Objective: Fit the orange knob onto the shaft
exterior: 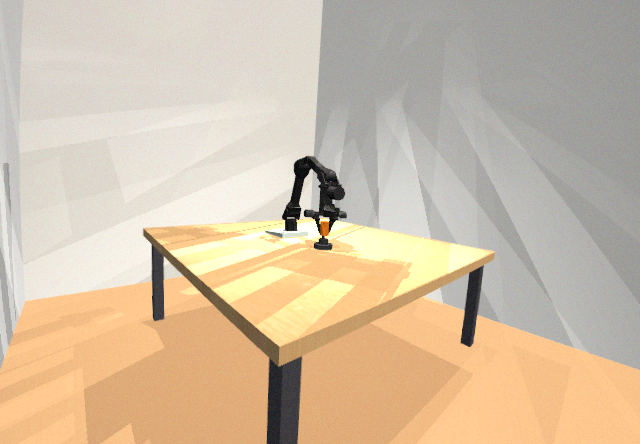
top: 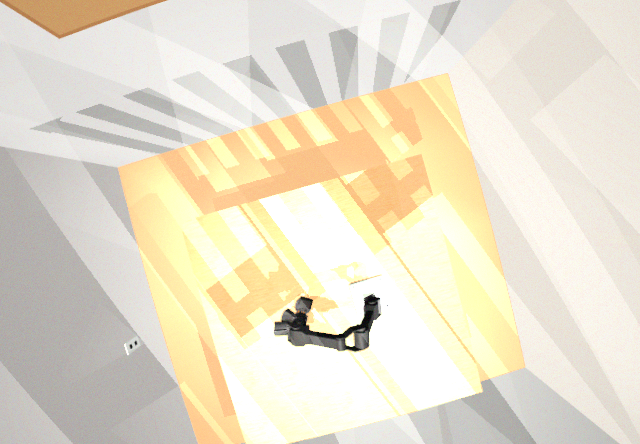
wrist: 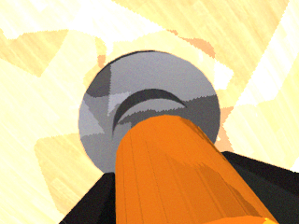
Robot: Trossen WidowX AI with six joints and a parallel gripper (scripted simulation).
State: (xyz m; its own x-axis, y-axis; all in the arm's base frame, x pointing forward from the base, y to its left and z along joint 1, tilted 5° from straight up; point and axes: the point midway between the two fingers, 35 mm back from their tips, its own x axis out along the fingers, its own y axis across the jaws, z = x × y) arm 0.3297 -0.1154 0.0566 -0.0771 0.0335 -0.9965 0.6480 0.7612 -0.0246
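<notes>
The orange knob lies 20 mm above my gripper tip. From my gripper tip the other things lie so: pedestal (40 mm below).
</notes>
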